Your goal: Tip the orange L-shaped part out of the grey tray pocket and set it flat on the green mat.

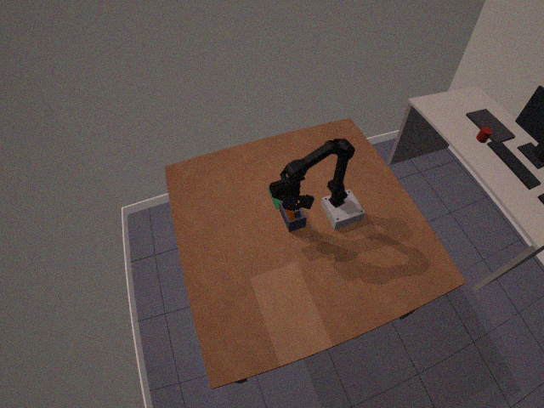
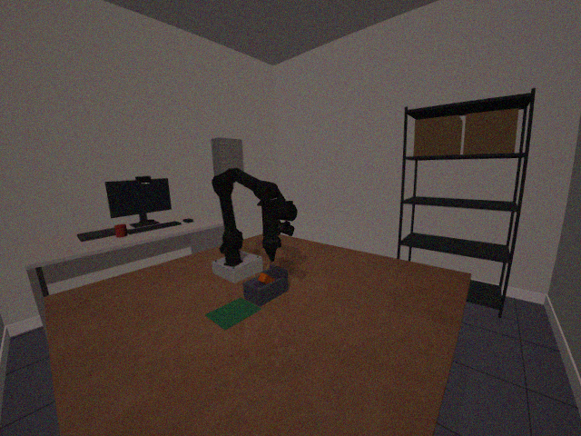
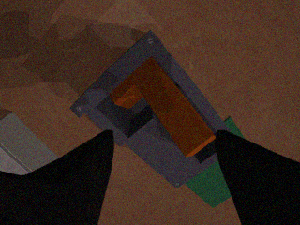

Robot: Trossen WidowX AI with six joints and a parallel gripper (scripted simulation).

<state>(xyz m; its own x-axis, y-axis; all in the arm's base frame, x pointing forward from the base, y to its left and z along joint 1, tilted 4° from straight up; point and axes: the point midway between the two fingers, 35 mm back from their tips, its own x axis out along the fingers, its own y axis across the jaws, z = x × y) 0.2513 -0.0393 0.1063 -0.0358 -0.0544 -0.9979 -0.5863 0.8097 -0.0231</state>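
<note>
Now: gripper tip 10 mm past the orange L-shaped part and 100 mm above it. The rest, counted from my gripper tip: green mat 50 mm behind, 180 mm to the right, 160 mm below.
</note>
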